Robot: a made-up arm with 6 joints.
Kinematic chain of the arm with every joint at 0, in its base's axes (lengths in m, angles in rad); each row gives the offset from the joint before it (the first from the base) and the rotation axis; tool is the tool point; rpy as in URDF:
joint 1: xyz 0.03 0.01 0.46 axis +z
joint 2: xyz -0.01 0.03 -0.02 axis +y
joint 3: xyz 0.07 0 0.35 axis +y
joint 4: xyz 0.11 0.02 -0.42 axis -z
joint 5: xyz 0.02 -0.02 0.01 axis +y
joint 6: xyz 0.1 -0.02 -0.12 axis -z
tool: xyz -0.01 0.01 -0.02 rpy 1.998 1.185 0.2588
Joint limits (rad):
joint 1: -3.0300..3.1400
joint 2: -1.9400..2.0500
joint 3: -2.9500..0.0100
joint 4: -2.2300..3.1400
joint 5: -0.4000..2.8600
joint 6: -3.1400..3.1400
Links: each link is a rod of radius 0.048 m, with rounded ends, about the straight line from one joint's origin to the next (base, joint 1, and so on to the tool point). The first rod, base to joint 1, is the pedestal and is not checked.
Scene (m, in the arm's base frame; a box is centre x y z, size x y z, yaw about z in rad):
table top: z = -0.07
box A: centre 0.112 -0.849 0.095 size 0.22 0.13 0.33 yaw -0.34
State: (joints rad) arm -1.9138 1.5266 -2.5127 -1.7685 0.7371 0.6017
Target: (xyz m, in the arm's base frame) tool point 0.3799 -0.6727 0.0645
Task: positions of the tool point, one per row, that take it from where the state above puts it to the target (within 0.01 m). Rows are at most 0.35 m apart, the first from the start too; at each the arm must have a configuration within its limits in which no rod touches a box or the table.
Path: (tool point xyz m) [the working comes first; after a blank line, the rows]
Joints at the target: -1.2235 1.2471 -1.8191 -1.8693 0.4854 0.5930
Straight joint move there: touches box A.

1: -0.0232 -0.9222 0.3645
2: 0.1893 -0.9042 0.5519
3: 0.3781 -0.8040 0.7342
4: 0.5405 -0.6648 0.8171
5: 0.6512 -0.4905 0.8934
6: 0.7033 -0.2997 0.9618
7: 0.6964 -0.1122 1.0216
8: 0.7657 -0.3221 0.7984
9: 0.7158 -0.5196 0.5500
10: 0.5710 -0.6483 0.2982
11: 0.3799 -0.6727 0.0645

